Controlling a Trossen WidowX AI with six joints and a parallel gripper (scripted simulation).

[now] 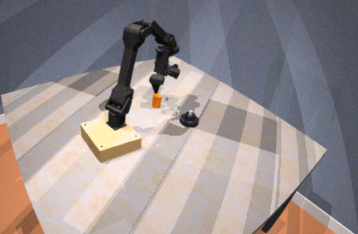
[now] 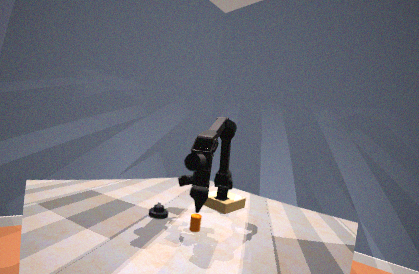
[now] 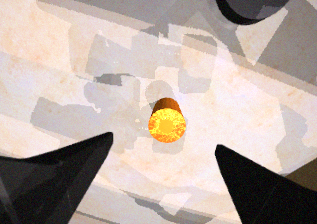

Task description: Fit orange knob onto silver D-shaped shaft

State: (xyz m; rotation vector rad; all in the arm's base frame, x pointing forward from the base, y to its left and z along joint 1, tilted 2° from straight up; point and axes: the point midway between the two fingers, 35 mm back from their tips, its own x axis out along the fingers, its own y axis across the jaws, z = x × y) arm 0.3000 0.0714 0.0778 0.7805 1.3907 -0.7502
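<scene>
Now: the orange knob 5 cm below my gripper tip. Also, from my gripper tip: round pedestal (19 cm to the right, 6 cm below, 2 cm ahead).
</scene>
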